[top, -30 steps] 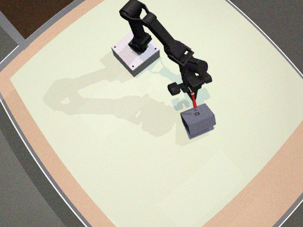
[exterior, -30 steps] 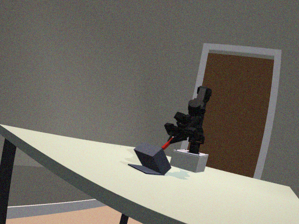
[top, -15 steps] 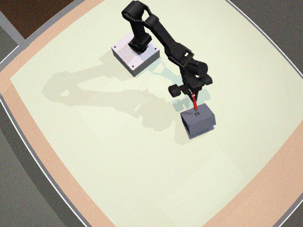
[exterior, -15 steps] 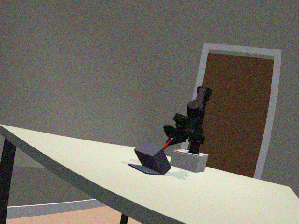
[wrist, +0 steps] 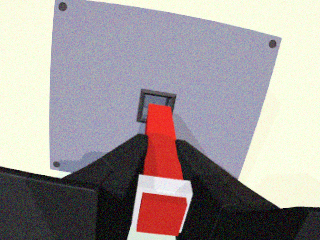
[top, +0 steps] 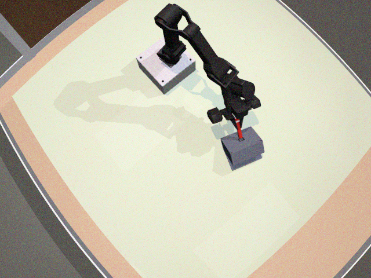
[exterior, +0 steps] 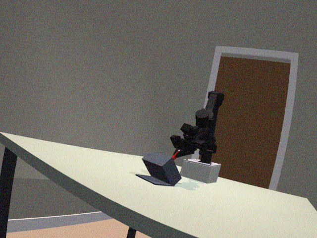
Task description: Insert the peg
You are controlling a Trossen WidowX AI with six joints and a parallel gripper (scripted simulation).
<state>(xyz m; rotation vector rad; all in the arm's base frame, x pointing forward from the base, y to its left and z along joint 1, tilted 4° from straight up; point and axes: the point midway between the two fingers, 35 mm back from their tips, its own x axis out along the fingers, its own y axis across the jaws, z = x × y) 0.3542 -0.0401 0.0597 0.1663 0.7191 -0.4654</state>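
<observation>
Now: gripper tip 6 cm above the grey sloped panel, 5 cm short of it and 2 cm to the left of it. Round my gripper tip: flat foot plate: 11 cm below, 6 cm ahead, 3 cm to the right; red square peg: 1 cm to the left, 1 cm behind, 1 cm above.
</observation>
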